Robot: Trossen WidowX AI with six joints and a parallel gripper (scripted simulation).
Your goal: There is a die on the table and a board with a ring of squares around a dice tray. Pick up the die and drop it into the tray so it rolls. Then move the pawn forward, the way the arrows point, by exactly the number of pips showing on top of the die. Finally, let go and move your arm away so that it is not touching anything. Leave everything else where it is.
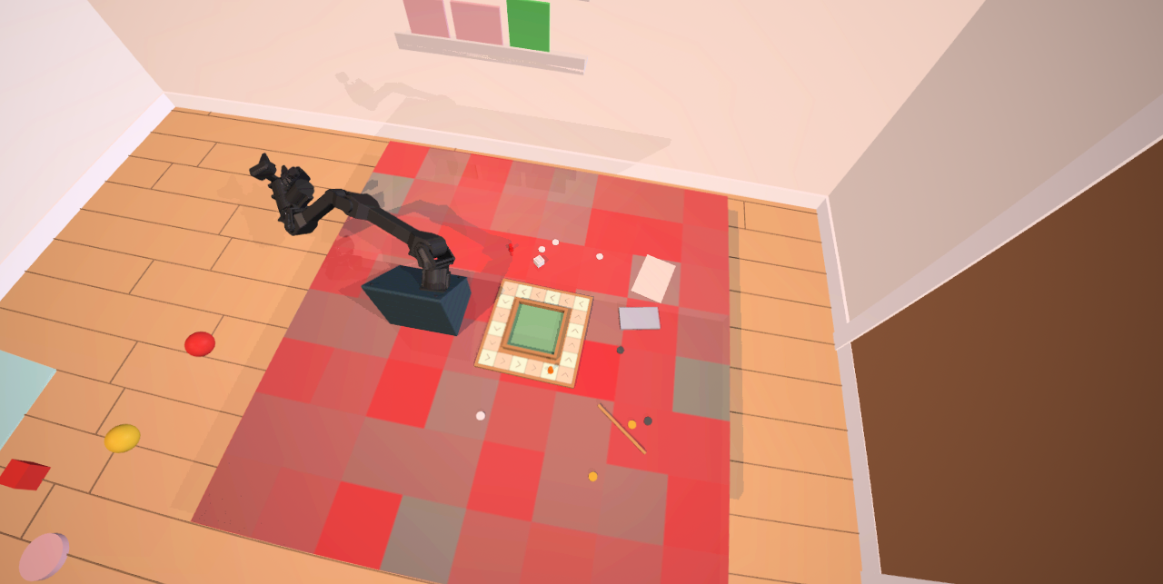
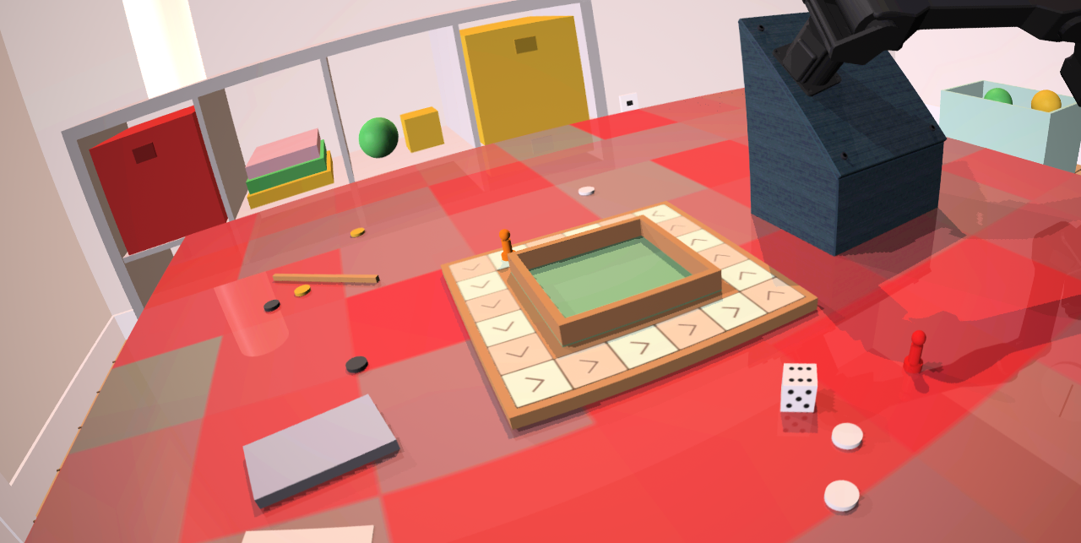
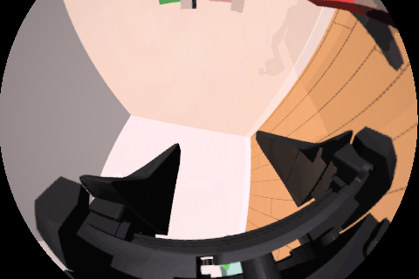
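My gripper tip is now 860 mm short of the white die, 200 mm to the left of it and 180 mm above it. From my gripper tip the other things lie so: orange pawn (920 mm ahead, 560 mm to the right, 160 mm below); red pawn (760 mm ahead, 180 mm below, 160 mm to the right); green dice tray (870 mm ahead, 440 mm to the right, 180 mm below).
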